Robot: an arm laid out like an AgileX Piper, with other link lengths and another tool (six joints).
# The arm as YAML. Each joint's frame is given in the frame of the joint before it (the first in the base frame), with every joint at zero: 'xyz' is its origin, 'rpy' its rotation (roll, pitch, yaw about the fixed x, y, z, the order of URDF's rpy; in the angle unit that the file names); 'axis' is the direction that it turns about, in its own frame. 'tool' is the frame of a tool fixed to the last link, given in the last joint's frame.
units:
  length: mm
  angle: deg
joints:
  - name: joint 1
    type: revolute
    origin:
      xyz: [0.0, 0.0, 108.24]
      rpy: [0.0, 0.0, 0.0]
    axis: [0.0, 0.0, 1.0]
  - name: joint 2
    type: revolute
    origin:
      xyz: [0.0, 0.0, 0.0]
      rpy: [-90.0, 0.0, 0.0]
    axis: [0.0, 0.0, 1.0]
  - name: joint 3
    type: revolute
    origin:
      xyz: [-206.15, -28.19, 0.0]
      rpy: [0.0, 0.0, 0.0]
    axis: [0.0, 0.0, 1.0]
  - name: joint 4
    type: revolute
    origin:
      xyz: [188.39, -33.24, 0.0]
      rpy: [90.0, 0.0, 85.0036]
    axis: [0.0, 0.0, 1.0]
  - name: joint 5
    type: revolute
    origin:
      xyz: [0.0, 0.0, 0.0]
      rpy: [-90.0, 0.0, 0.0]
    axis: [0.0, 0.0, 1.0]
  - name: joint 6
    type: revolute
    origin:
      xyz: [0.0, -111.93, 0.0]
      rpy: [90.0, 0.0, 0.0]
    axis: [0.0, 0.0, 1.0]
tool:
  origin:
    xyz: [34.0, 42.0, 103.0]
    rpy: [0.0, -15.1, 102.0]
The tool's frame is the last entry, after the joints.
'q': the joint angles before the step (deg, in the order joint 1, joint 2, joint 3, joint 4, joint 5, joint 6). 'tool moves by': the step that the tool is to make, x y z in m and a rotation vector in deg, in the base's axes. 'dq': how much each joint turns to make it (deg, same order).
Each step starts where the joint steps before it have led.
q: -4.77, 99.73, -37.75, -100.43, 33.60, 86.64
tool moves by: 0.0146, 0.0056, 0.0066, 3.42, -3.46, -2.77
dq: -0.06, -0.01, -3.26, 4.15, -1.50, 0.21
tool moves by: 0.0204, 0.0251, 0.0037, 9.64, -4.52, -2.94
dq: 0.01, 0.02, -4.12, 8.88, -6.01, -0.42
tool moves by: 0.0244, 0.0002, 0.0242, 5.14, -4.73, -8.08
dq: -0.02, 0.04, -8.48, 16.84, 2.49, -8.12
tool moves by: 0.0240, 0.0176, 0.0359, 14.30, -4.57, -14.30
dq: 0.00, 0.01, -14.06, 30.39, 8.98, -12.07
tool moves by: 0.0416, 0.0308, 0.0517, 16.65, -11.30, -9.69
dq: 0.02, 0.03, -11.10, 17.84, 2.26, 2.59
